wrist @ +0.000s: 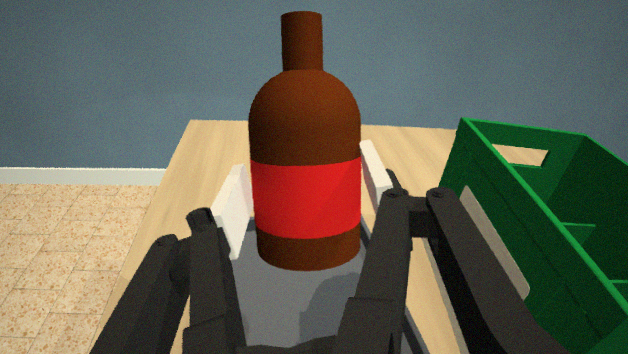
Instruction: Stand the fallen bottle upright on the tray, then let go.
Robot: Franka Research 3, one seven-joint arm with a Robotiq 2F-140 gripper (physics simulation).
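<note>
A brown bottle (304, 120) with a red label stands upright in the middle of the wrist view, neck up. My gripper (304, 171) is shut on the bottle, with one white pad at each side around the label. The grey tray (275, 295) lies under and in front of the bottle's base, partly hidden by the bottle and my fingers. A shadow falls on the tray. Whether the base touches the tray cannot be told from this view.
A green crate (505, 170) with compartments and a handle opening stands close on the right. The wooden table (195, 155) carries the tray and crate. Its left edge borders the tiled floor (65, 250). A blue-grey wall (125, 75) is behind.
</note>
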